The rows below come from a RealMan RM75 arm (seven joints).
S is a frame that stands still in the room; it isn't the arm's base.
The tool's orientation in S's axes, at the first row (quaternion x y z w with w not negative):
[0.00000 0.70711 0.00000 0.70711]
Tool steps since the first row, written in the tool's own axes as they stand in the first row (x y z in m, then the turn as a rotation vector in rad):
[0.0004 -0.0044 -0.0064 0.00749 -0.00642 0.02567]
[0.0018 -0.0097 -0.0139 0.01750 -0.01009 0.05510]
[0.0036 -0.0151 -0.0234 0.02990 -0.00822 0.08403]
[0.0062 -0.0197 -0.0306 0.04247 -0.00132 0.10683]
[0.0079 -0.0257 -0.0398 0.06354 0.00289 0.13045]
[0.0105 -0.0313 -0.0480 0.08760 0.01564 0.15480]
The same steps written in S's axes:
[-0.0064 -0.0044 -0.0004 0.02567 -0.00642 -0.00749]
[-0.0139 -0.0097 -0.0018 0.05510 -0.01009 -0.01750]
[-0.0234 -0.0151 -0.0036 0.08403 -0.00822 -0.02990]
[-0.0306 -0.0197 -0.0062 0.10683 -0.00132 -0.04247]
[-0.0398 -0.0257 -0.0079 0.13045 0.00289 -0.06354]
[-0.0480 -0.0313 -0.0105 0.15480 0.01564 -0.08760]

